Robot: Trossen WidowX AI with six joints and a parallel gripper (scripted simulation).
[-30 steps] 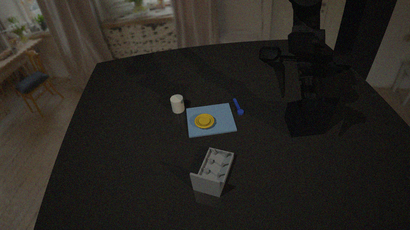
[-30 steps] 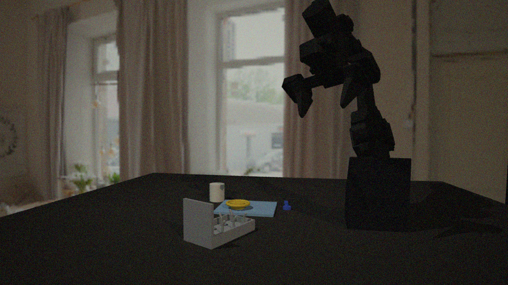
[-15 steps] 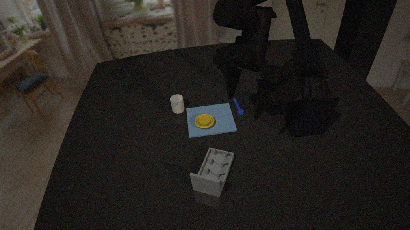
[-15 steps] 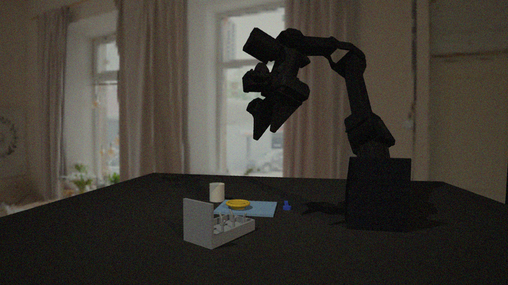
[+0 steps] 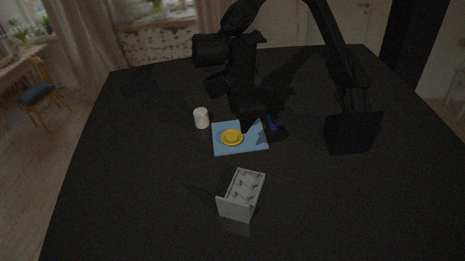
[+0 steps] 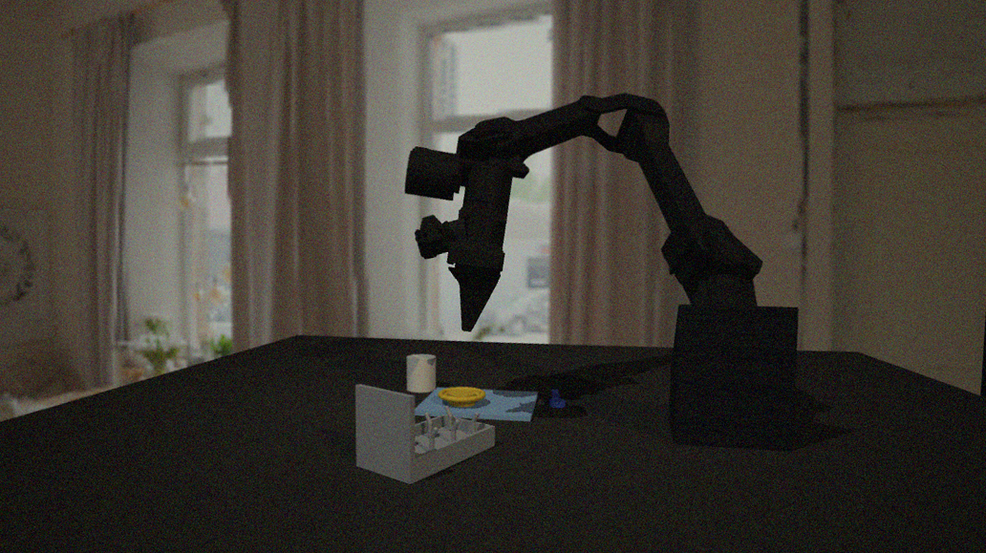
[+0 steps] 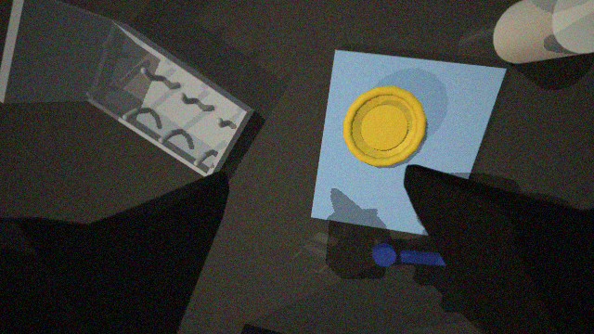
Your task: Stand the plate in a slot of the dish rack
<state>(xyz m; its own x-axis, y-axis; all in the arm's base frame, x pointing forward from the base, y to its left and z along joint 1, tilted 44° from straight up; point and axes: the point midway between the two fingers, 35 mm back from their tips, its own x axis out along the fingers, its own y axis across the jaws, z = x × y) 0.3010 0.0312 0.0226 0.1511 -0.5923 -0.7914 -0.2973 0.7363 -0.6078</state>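
Now: the yellow plate 2 cm ahead of my gripper tip, 5 cm to the right of it and 10 cm below it. Round my gripper tip: light blue mat: 1 cm ahead, 7 cm to the right, 11 cm below; dish rack: 1 cm behind, 14 cm to the left, 9 cm below; blue spoon: 9 cm behind, 12 cm to the right, 11 cm below.
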